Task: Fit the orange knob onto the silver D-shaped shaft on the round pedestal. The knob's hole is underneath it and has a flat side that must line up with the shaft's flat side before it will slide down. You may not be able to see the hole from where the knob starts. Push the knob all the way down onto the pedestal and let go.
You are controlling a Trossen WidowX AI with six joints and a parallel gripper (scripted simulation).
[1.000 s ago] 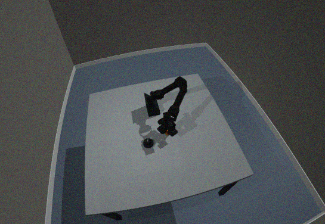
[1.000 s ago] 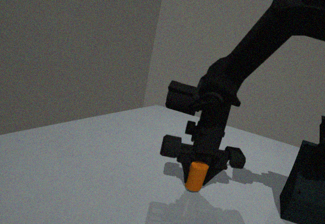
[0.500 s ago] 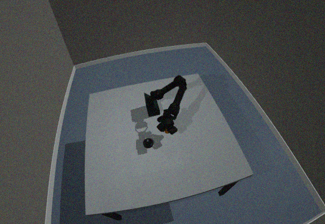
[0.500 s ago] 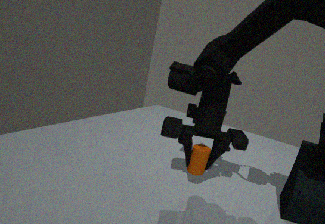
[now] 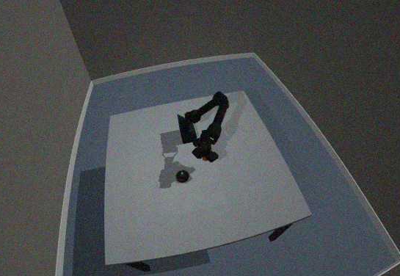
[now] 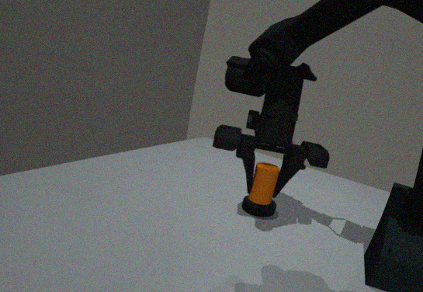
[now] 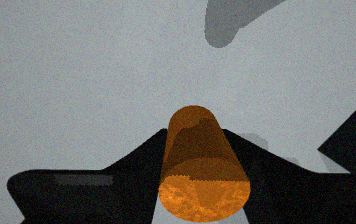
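The round dark pedestal lies 70 mm ahead of my gripper tip, 160 mm to the right of it and 80 mm below it. The rest, counted from my gripper tip: orange knob (30 mm above).
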